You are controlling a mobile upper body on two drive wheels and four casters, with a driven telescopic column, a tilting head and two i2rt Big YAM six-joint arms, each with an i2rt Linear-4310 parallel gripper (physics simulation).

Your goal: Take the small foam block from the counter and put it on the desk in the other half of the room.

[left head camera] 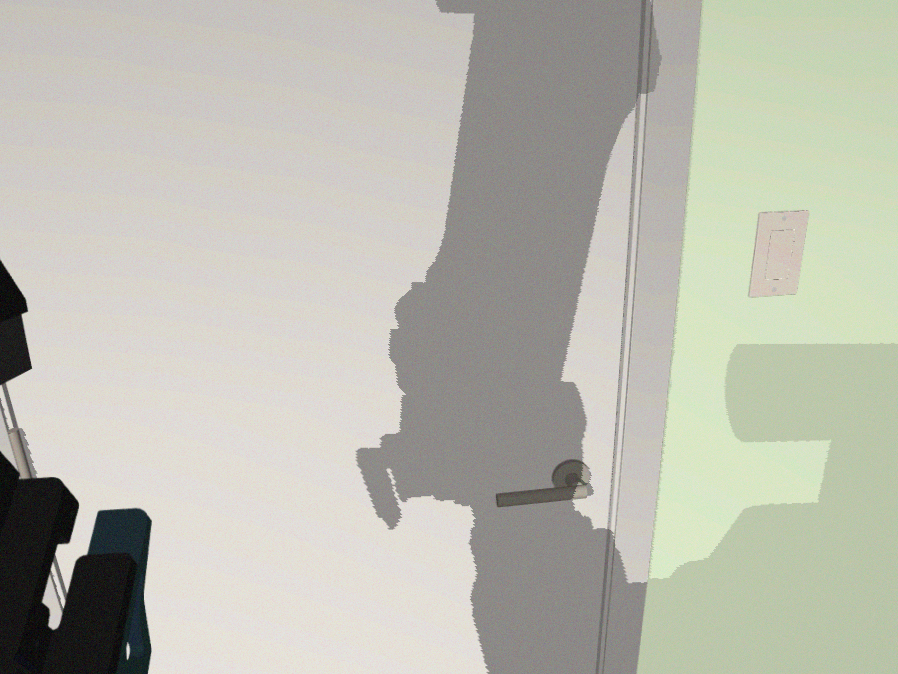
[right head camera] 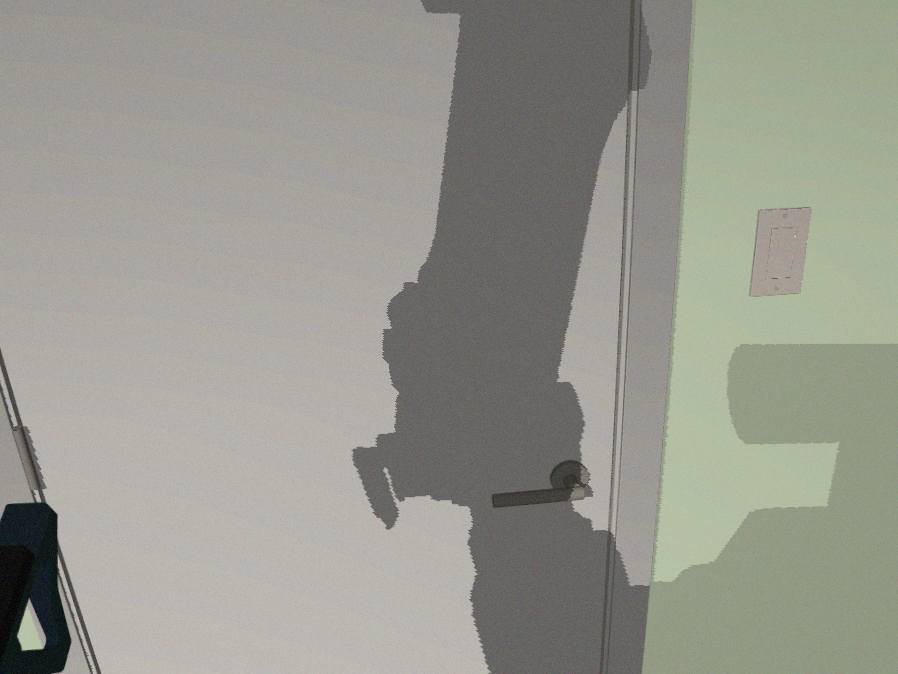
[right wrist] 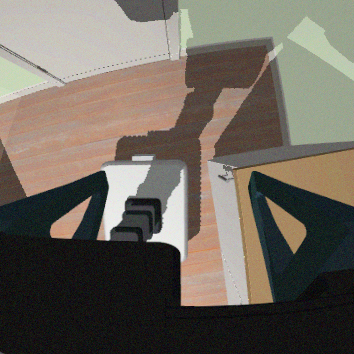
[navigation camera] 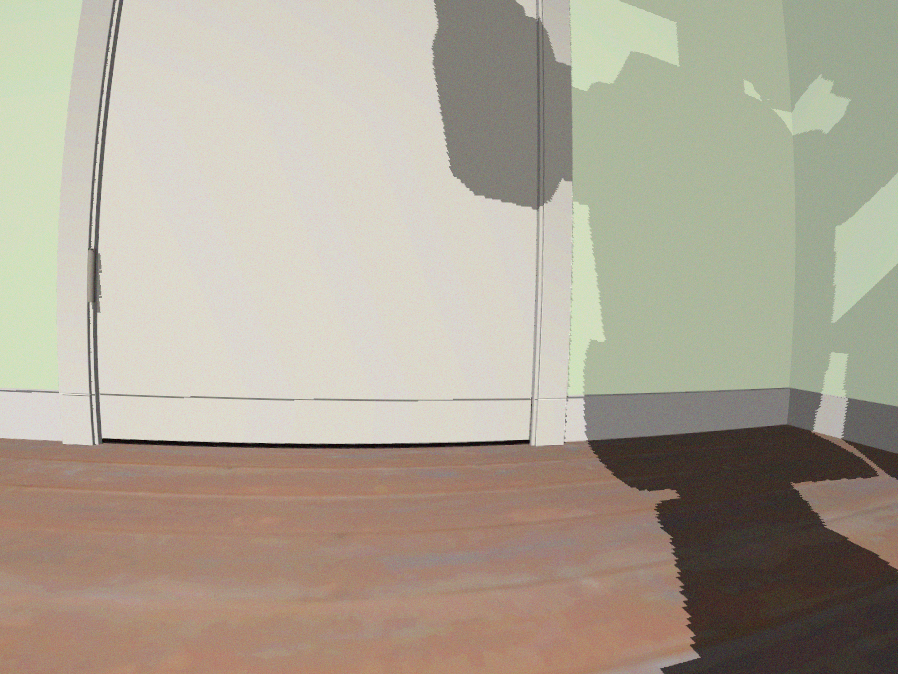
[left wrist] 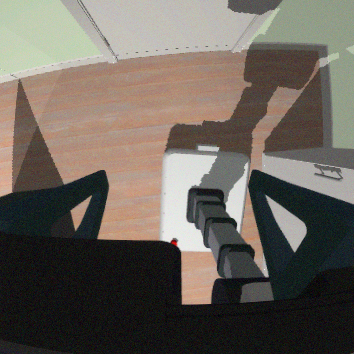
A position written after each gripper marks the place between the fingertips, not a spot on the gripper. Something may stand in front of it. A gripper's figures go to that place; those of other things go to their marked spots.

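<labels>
Right gripper [right wrist: 177,178], 0.13 m from the lens. Counter [right wrist: 314,167], 0.60 m from the lens. Marked spots on the counter and a white door [right wrist: 58,48], 1.25 m apart. White door, 1.30 m from the lens.
</labels>
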